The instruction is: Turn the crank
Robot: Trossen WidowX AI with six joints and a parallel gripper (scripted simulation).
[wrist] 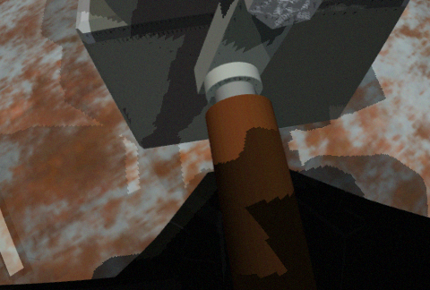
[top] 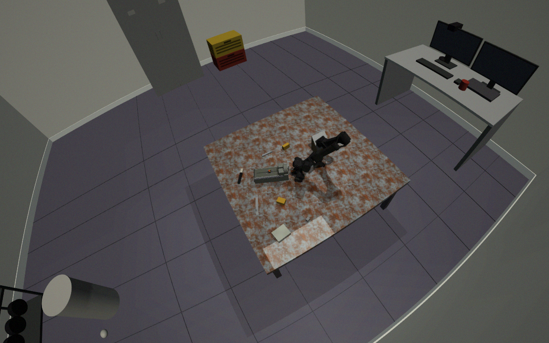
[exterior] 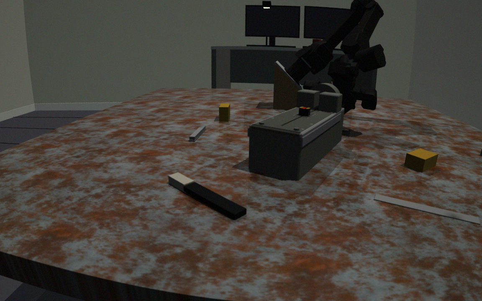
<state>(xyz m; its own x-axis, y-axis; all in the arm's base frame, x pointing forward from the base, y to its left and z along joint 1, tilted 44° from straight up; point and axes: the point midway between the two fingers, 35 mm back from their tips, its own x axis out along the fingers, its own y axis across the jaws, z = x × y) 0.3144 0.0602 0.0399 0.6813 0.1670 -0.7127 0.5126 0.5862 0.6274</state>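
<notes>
My gripper tip is now 3 cm below the brown crank handle, 1 cm to the right of it and 1 cm past it. Also, from my gripper tip: red pointer 14 cm ahead, 9 cm to the right, 5 cm above; then small grey bar 31 cm to the right, 3 cm below, 3 cm ahead; then grey strip 36 cm ahead, 5 cm to the left, 3 cm below.
</notes>
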